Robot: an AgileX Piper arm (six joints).
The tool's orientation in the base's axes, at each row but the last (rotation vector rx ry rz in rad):
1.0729, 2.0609, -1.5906
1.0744, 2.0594, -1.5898
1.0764, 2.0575, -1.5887
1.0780, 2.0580, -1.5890
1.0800, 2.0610, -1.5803
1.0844, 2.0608, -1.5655
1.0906, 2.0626, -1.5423
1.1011, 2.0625, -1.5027
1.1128, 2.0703, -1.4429
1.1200, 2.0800, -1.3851
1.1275, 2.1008, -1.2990
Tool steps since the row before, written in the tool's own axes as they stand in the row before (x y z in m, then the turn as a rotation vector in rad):
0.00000, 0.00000, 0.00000, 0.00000, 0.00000, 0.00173
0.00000, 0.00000, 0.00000, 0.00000, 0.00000, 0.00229
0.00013, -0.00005, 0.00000, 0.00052, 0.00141, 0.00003
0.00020, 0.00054, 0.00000, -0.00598, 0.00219, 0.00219
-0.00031, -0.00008, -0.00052, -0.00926, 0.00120, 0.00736
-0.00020, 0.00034, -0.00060, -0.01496, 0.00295, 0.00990
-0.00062, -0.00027, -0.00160, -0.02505, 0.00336, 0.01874
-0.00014, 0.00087, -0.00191, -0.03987, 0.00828, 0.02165
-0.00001, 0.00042, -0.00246, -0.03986, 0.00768, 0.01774
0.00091, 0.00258, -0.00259, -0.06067, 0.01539, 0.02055
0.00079, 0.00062, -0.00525, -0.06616, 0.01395, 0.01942
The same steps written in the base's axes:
0.00000, 0.00000, 0.00000, -0.00032, -0.00160, -0.00056
0.00000, 0.00000, 0.00000, -0.00042, -0.00212, -0.00075
-0.00012, 0.00004, -0.00005, 0.00067, 0.00029, -0.00131
0.00026, 0.00012, -0.00050, 0.00514, -0.00400, 0.00172
0.00024, 0.00036, 0.00043, 0.00563, -0.01008, 0.00282
0.00049, 0.00052, 0.00011, 0.01020, -0.01434, 0.00456
0.00047, 0.00121, 0.00115, 0.01553, -0.02619, 0.00791
0.00104, 0.00181, 0.00025, 0.02819, -0.03381, 0.01375
0.00064, 0.00230, 0.00074, 0.02821, -0.03035, 0.01567
0.00176, 0.00317, -0.00101, 0.04652, -0.03971, 0.02448
0.00036, 0.00509, 0.00160, 0.04861, -0.04133, 0.02963

